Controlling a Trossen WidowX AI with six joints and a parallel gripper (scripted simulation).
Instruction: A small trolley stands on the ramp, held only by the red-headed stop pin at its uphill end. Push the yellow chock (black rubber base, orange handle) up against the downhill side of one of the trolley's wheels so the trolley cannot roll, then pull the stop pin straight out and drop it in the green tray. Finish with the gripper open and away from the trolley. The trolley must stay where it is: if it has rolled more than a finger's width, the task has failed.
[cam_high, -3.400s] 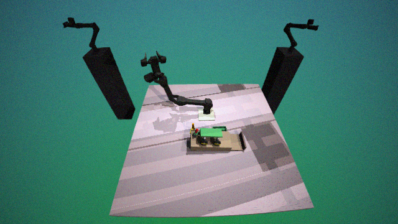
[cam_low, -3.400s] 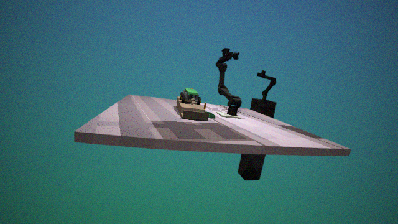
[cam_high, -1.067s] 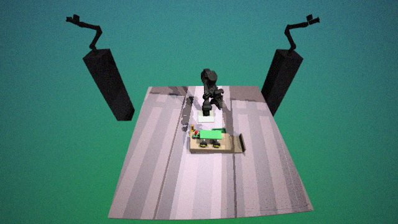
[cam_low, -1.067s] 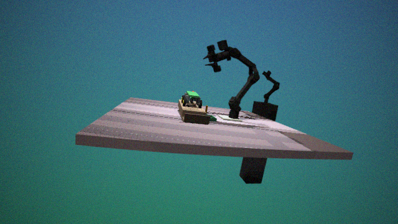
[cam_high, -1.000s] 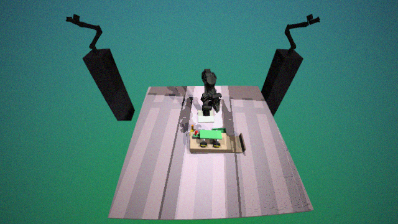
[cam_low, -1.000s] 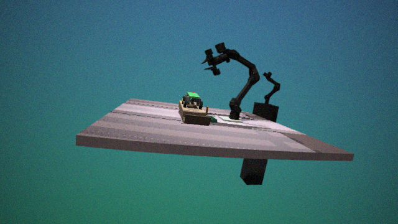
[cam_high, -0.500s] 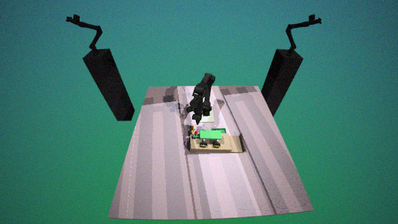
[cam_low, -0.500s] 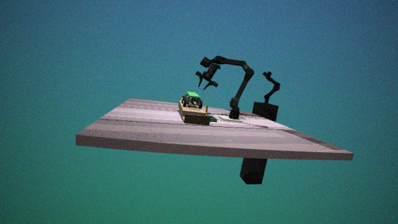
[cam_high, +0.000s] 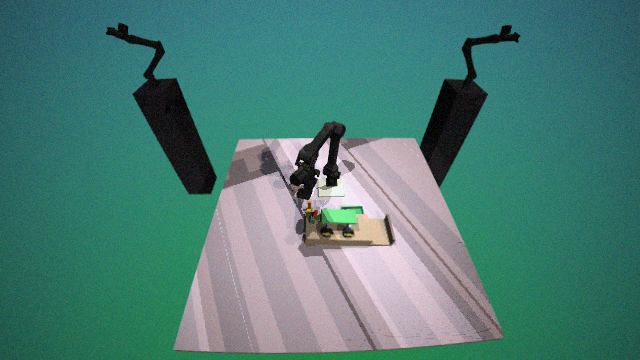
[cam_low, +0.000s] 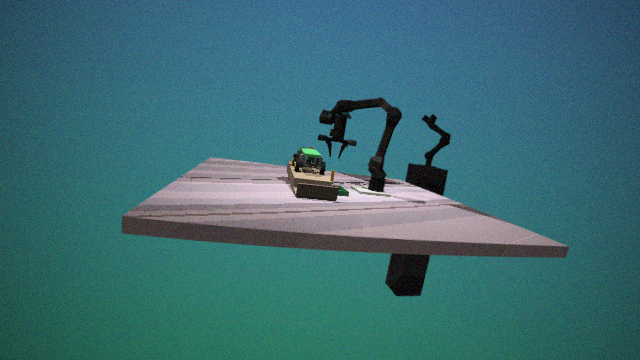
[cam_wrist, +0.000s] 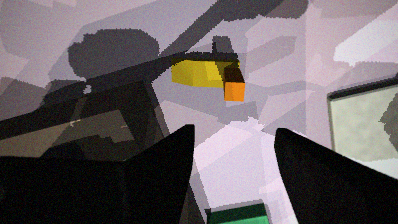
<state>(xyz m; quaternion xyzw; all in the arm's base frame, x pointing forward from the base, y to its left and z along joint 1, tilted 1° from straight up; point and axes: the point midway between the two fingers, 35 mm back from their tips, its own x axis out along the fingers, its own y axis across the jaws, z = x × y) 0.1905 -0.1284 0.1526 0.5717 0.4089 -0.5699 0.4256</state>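
Right now the yellow chock is 2 cm ahead of my gripper tip, 1 cm to the right of it and 11 cm below it. The rest, counted from my gripper tip: red-headed stop pin: 13 cm ahead, 2 cm to the left; then green-topped trolley: 15 cm ahead, 13 cm to the left, 2 cm below; then tan ramp: 15 cm ahead, 14 cm to the left, 8 cm below.
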